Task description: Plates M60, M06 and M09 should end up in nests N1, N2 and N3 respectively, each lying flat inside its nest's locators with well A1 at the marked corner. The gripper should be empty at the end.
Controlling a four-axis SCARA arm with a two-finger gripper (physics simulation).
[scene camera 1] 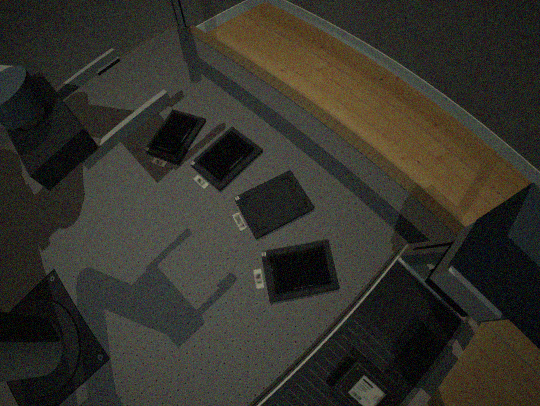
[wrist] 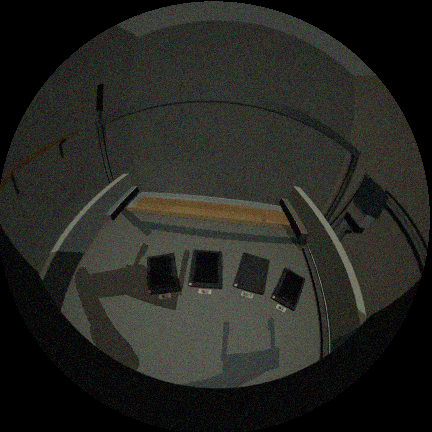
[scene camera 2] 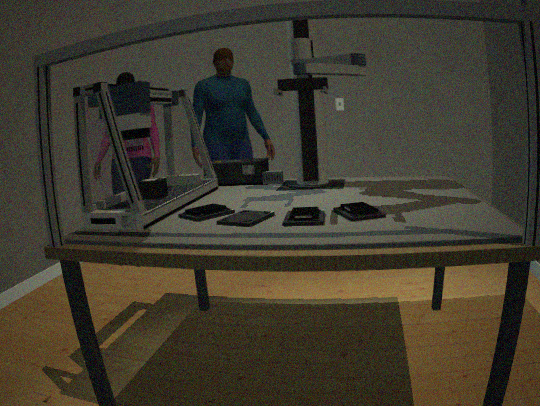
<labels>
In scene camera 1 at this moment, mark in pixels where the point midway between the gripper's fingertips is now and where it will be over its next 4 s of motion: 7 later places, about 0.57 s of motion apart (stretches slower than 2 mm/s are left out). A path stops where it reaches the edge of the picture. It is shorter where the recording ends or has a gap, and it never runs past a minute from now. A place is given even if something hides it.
My gripper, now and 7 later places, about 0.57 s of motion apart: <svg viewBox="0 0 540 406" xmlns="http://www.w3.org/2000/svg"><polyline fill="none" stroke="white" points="138,72 127,99 114,130 136,133 153,141 162,135 151,155 174,159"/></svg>
</labels>
